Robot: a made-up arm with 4 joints.
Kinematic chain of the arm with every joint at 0, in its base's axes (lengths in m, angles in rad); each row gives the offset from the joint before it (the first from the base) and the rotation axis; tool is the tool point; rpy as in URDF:
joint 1: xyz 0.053 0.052 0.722 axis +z
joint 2: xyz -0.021 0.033 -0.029 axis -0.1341 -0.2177 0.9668
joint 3: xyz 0.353 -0.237 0 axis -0.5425 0.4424 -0.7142
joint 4: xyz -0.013 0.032 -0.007 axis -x
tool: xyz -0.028 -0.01 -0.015 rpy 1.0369 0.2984 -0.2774
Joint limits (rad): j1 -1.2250..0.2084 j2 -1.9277..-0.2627 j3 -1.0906..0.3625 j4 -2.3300..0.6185
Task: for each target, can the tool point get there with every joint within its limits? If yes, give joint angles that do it. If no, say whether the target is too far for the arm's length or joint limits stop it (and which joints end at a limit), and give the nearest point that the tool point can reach.
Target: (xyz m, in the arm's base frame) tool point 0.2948 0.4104 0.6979
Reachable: no: joint limits stop it (at a limit: joint 1, joint 2, joint 3, joint 4) | nearest point -0.1990 0.3122 0.6079 | short by 0.511 m
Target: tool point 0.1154 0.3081 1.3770
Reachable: no: too far | nearest point -0.2013 0.3034 0.6100 | short by 0.830 m
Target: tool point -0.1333 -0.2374 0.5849
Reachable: yes | joints -0.1210 -1.3140 -0.0544 0.2702
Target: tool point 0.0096 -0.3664 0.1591
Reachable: no: too far | nearest point -0.0080 -0.2938 0.5722 | short by 0.420 m
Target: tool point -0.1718 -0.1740 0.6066
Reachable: yes | joints -0.8990 -0.8338 -0.3973 -1.3789
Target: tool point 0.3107 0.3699 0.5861
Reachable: no: joint limits stop it (at a limit: joint 1, joint 2, joint 3) | nearest point 0.3400 -0.1138 0.6559 | short by 0.490 m
